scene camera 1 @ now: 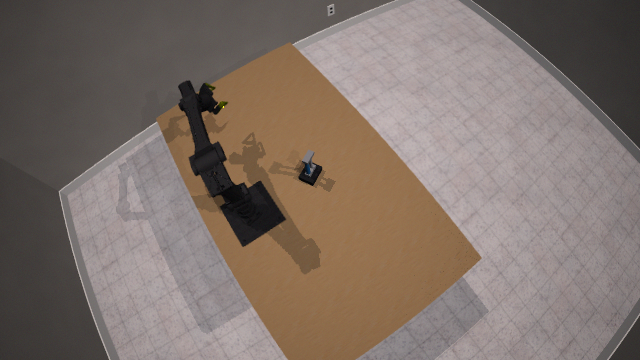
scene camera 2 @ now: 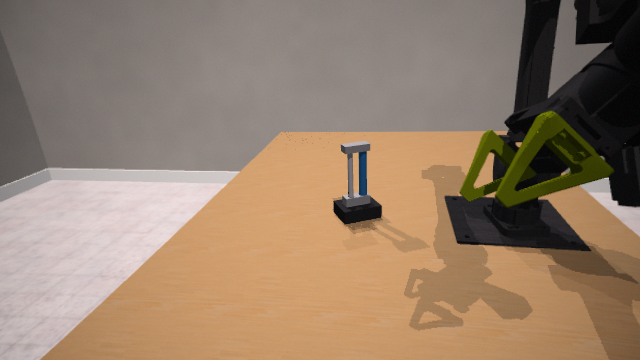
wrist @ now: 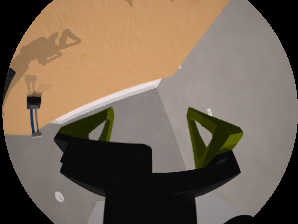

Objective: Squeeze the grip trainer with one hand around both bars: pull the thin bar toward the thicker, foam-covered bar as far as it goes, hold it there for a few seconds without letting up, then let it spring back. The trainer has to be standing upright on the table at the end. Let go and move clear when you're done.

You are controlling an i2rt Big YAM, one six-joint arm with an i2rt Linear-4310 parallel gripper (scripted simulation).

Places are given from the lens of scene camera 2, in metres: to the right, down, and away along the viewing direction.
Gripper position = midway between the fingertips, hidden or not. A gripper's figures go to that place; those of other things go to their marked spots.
my gripper (scene camera 2: 479, 199): 0.16, 0.02, 0.41
grip trainer (scene camera 2: 360, 207): 0.09, 0.06, 0.92
